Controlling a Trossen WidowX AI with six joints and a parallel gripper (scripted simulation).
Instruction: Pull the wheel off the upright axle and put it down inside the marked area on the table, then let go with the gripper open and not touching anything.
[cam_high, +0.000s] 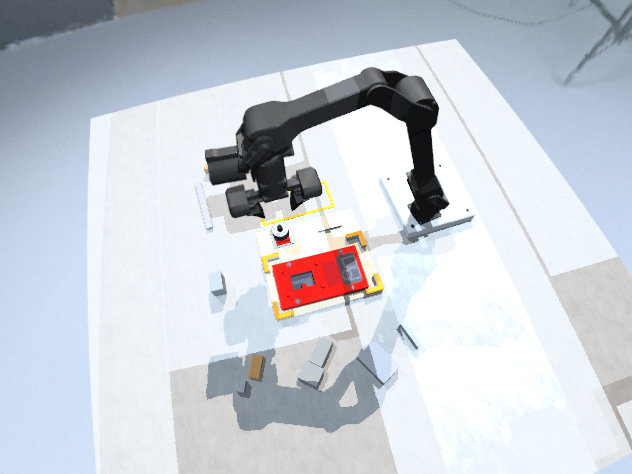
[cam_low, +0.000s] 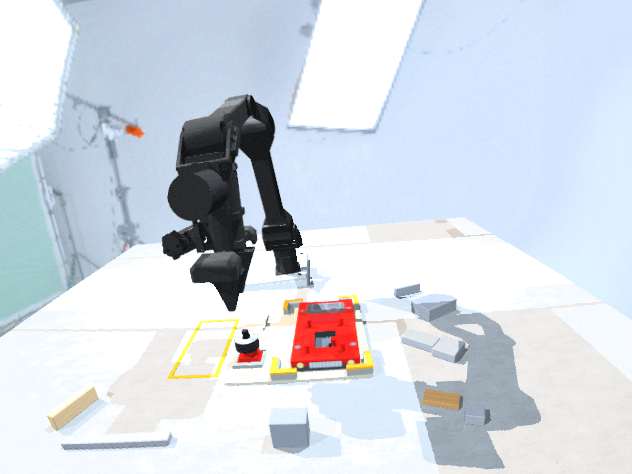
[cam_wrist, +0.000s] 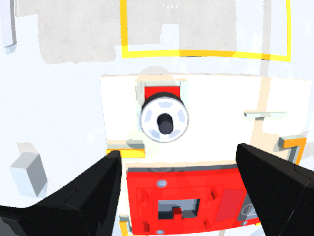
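My gripper tip is 70 mm above the black-and-white wheel and 10 mm to the right of it. From my gripper tip the other things lie so: wooden block: 260 mm to the right, 100 mm below, 90 mm ahead.
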